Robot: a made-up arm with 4 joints.
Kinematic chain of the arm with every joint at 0, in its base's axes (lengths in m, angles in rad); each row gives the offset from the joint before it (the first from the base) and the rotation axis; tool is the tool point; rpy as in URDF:
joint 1: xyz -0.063 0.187 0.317 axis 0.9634 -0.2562 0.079
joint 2: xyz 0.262 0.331 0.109 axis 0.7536 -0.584 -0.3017
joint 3: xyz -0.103 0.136 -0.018 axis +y
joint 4: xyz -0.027 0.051 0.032 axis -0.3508 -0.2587 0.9
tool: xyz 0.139 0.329 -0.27 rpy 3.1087 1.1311 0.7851
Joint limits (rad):
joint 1: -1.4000..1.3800
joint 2: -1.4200..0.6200
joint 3: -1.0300..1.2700
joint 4: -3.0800..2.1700
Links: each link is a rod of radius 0.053 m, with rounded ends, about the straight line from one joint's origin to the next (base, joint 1, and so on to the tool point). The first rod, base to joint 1, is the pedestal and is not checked.
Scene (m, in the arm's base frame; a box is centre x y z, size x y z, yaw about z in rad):
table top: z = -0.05
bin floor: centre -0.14 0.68 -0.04 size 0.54 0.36 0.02 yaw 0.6
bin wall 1: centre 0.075 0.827 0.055 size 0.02 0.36 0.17 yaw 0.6
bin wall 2: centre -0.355 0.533 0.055 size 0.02 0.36 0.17 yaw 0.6
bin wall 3: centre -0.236 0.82 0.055 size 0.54 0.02 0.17 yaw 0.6
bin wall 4: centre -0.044 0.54 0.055 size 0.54 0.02 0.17 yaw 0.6
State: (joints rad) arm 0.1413 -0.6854 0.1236 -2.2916
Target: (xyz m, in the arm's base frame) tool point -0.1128 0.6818 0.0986
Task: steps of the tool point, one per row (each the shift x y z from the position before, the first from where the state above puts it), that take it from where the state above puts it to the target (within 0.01 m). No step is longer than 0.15 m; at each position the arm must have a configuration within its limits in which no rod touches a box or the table.
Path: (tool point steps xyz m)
1: -0.0504 0.0190 0.0539
2: -0.0667 0.0026 0.0516
3: -0.0809 -0.0181 0.0480
4: -0.0901 -0.0420 0.0415
5: -0.0065 0.0658 -0.0310
6: -0.0034 0.0643 -0.0431
7: 0.0002 0.0591 -0.0549
8: 0.0040 0.0498 -0.0657

